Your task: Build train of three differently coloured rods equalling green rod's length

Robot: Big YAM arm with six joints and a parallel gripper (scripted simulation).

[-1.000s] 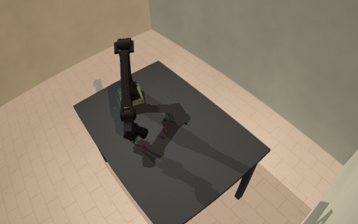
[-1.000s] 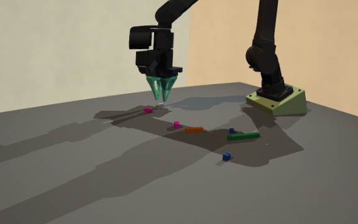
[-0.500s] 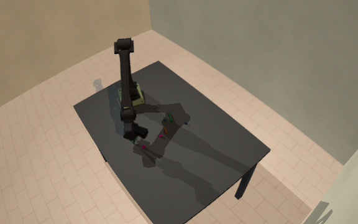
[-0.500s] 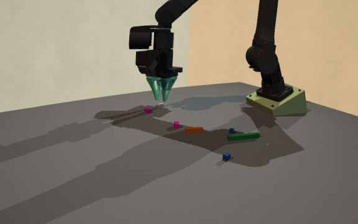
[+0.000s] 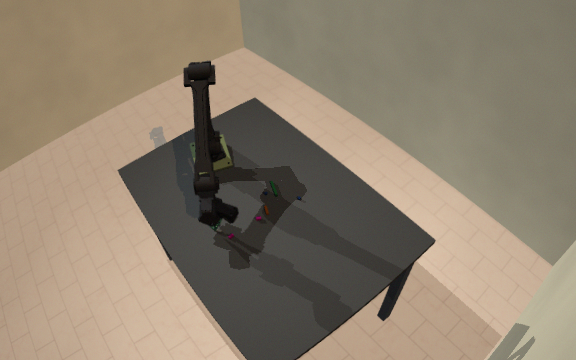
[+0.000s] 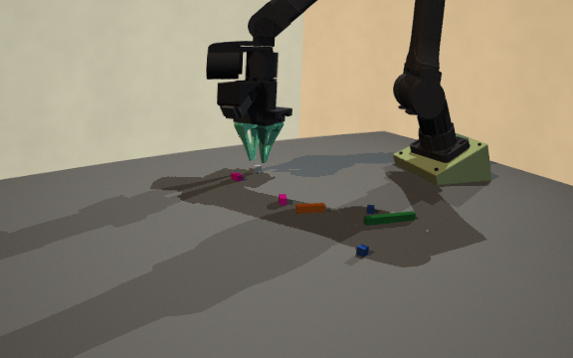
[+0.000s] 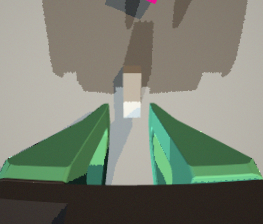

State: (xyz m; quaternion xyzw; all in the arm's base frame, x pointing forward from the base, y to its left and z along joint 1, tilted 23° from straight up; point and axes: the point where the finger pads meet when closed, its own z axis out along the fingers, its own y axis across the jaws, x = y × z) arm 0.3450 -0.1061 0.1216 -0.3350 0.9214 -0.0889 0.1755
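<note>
The grey rod is 1 cm ahead of my hand and 2 cm below it. From my hand the other things lie so: magenta rod (3 cm ahead, 17 cm to the left, 2 cm below); orange rod (21 cm to the left, 2 cm below); green rod (8 cm behind, 29 cm to the left, 2 cm below).
</note>
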